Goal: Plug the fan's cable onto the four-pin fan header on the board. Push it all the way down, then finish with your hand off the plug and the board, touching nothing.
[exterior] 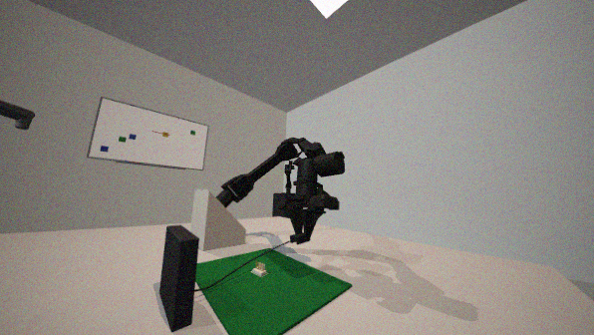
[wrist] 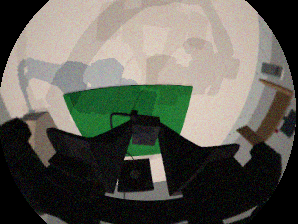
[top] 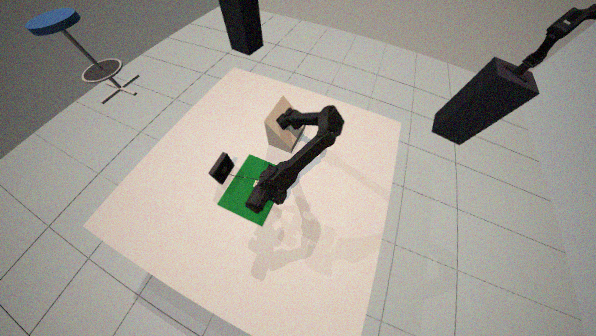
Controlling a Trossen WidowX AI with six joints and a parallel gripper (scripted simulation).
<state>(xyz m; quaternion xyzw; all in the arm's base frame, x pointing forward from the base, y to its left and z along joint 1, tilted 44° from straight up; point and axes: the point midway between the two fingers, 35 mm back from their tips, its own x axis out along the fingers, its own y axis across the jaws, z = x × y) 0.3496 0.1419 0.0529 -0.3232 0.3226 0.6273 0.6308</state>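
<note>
My gripper tip is 10 mm to the left of the black plug. Also, from my gripper tip: pale four-pin header: 90 mm to the right, 80 mm below, 40 mm behind; black fan: 250 mm to the right, 20 mm below, 10 mm behind; green board: 90 mm to the right, 90 mm below, 30 mm behind.
</note>
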